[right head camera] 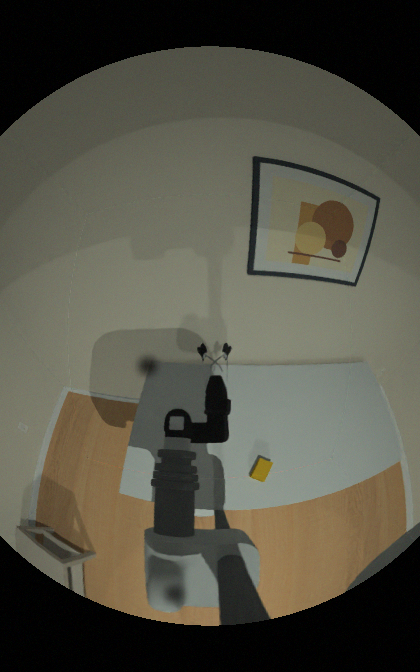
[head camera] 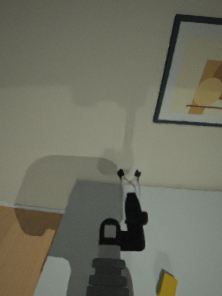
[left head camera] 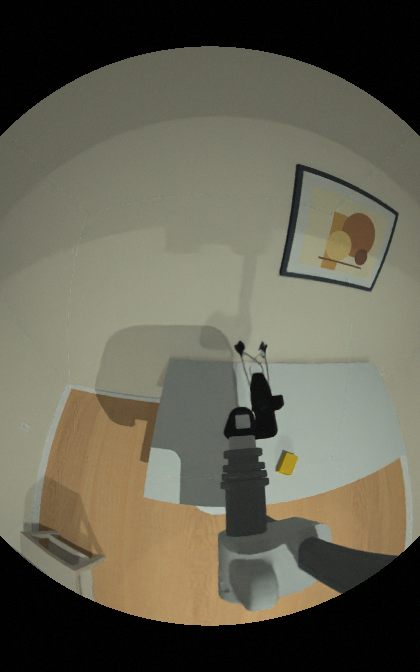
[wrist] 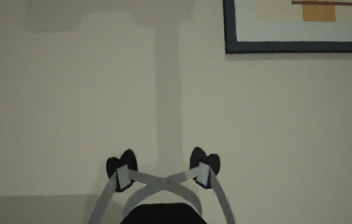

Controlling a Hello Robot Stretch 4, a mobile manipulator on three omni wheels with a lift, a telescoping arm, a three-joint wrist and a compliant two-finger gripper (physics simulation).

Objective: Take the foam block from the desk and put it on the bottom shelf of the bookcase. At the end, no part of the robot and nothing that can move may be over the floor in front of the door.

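Frame: origin at the robot's base, x ahead, y left, z up, level; centimetres.
Seen in the pictures: gripper, fingertip midpoint: (head camera: 128,170) (wrist: 163,161).
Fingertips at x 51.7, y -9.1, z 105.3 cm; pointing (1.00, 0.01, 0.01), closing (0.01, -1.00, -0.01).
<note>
A point is followed by its place in that frame.
The yellow foam block (head camera: 168,285) @(x 11.3, y -28.0, z 73.6 cm) (left head camera: 287,464) (right head camera: 261,470) lies on the white desk (head camera: 200,240) @(x 30.6, y -54.5, z 69.1 cm) (left head camera: 340,425) (right head camera: 325,425), near its front edge. In the head camera view part of the block is cut off by the lower edge. My gripper (head camera: 129,173) @(x 51.7, y -9.1, z 105.3 cm) (left head camera: 251,347) (right head camera: 214,350) (wrist: 163,161) @(x 51.7, y -9.1, z 105.3 cm) is open and empty, its two fingertips apart. It points toward the wall and appears above the back part of the desk, beyond the block and to its left. The block does not show in the wrist view. The bookcase and the door do not show in these views.
The wall stands behind the desk, with a framed picture (head camera: 205,85) @(x 70.6, y -43.1, z 143.7 cm) (left head camera: 340,230) (right head camera: 312,222) (wrist: 290,47) @(x 70.8, y -36.3, z 123.6 cm) on the right. A low grey-brown table (left head camera: 85,565) (right head camera: 75,557) stands at the lower left. Shadows of the robot fall on wall, desk and floor.
</note>
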